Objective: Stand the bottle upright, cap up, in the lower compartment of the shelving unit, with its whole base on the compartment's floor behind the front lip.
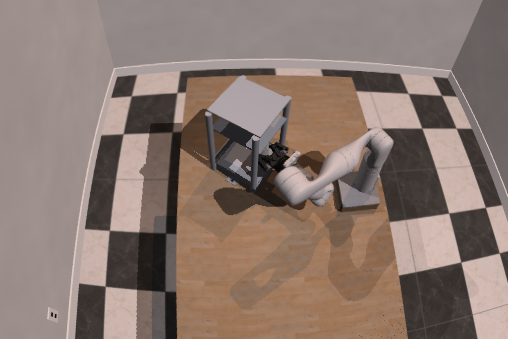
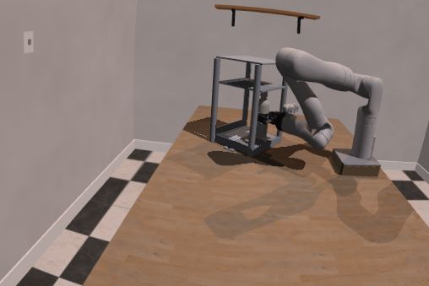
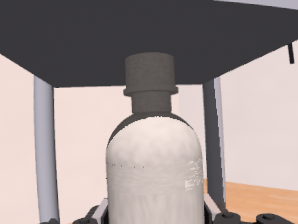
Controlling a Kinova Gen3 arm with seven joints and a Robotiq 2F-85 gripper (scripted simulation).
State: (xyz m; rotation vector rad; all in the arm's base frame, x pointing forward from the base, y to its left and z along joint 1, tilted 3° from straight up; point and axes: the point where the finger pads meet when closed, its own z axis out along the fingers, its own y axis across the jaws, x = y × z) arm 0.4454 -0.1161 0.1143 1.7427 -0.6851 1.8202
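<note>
My gripper is now 3 cm below the white bottle. From my hand the other things lie so: shelving unit: 5 cm ahead, 3 cm to the right, 4 cm above.
</note>
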